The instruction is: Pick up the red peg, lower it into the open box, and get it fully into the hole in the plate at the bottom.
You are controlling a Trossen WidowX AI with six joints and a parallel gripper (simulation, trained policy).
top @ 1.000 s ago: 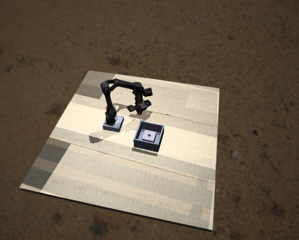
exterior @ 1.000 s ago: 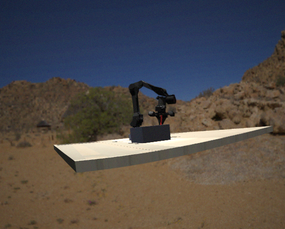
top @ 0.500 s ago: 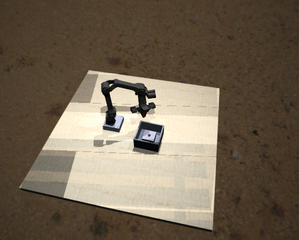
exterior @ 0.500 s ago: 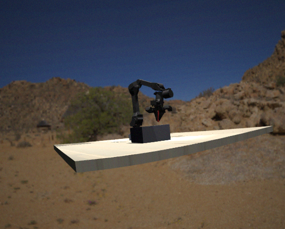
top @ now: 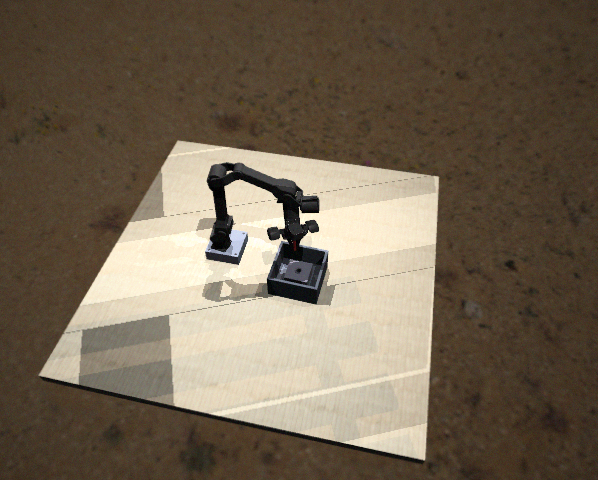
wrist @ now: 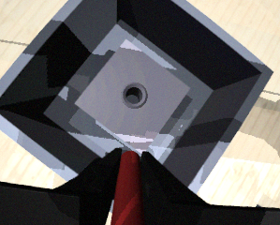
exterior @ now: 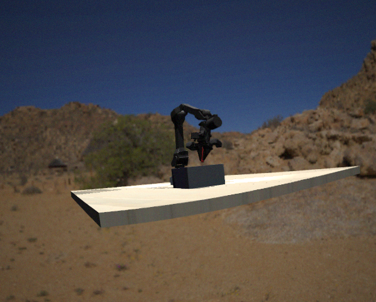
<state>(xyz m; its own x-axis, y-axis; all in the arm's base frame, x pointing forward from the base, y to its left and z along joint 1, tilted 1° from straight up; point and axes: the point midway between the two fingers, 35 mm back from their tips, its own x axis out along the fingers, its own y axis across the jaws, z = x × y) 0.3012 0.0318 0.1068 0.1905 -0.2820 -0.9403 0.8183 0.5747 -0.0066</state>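
Right now my gripper tip is 80 mm above the pale plate, 40 mm to the left of it and 30 mm short of it. From my gripper tip the other things lie so: dark grey box: 100 mm below, 40 mm to the right, 30 mm ahead; red peg: 30 mm above, 10 mm to the left, 10 mm behind.
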